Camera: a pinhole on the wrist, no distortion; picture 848 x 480 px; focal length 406.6 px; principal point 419.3 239.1 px. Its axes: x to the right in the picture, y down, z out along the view. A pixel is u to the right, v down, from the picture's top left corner.
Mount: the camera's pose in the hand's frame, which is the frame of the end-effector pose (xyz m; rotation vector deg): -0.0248 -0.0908 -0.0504 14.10 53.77 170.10
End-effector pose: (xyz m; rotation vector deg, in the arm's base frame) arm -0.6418 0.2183 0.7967 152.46 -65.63 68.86
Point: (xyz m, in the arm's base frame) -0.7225 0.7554 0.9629
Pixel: behind the camera
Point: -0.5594 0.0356 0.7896
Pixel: 208.8 165.0
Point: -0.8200 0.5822 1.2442
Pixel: behind the camera
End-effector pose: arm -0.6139 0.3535 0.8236 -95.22 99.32 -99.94
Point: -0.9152 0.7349 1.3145
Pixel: behind the camera
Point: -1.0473 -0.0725 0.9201
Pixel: outside the picture
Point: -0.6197 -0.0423 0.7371
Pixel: 228.5 193.8
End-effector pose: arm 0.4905 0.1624 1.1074 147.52 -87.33 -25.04
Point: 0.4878 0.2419 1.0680
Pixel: 653.7 304.3
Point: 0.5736 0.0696 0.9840
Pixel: 54.1 379.8
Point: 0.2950 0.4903 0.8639
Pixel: outside the picture
